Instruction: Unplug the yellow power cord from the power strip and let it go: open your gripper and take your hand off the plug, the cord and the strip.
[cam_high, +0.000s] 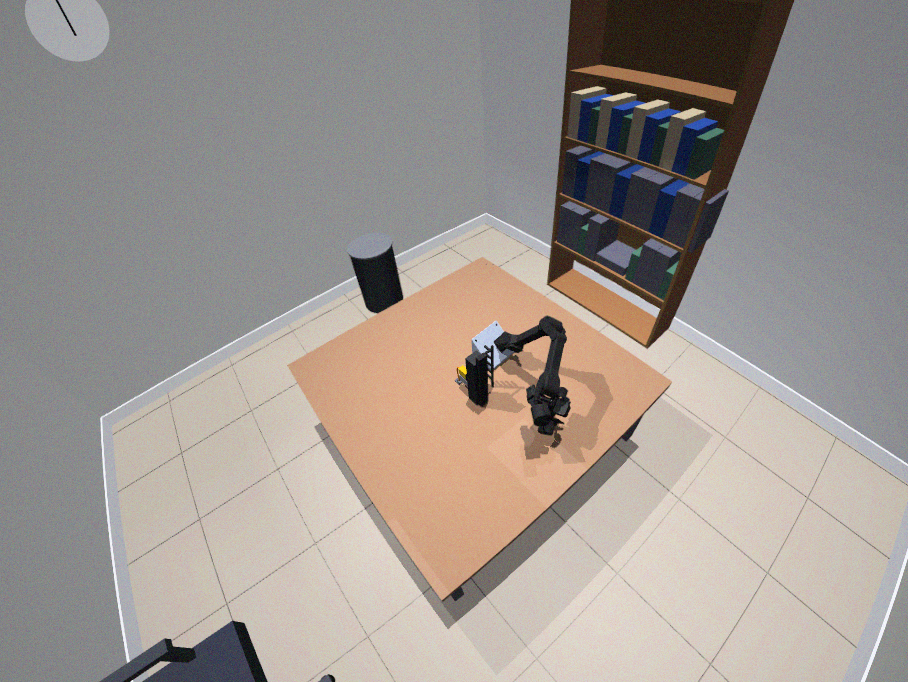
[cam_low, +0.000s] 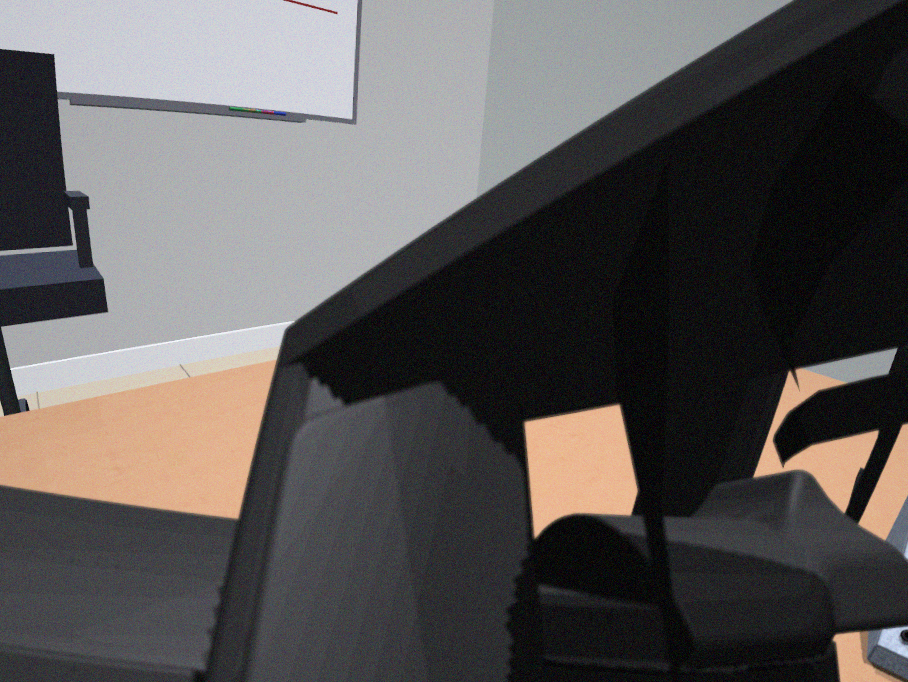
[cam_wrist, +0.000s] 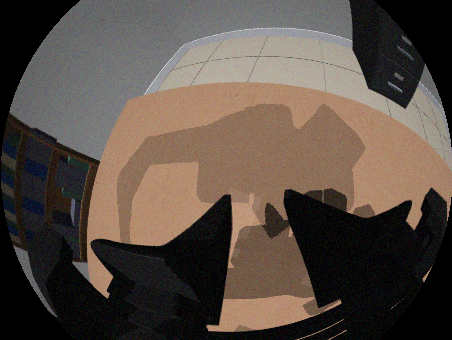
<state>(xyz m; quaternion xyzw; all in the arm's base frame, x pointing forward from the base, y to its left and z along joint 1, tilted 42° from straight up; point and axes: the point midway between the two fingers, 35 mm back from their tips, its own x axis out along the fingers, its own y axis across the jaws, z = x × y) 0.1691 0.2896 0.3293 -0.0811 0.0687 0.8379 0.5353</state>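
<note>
The yellow plug is 42 cm to the right of my gripper tip, 10 cm ahead of it and 3 cm above it. Also, from my gripper tip: black stand (33 cm to the right, 11 cm ahead, 7 cm above).
</note>
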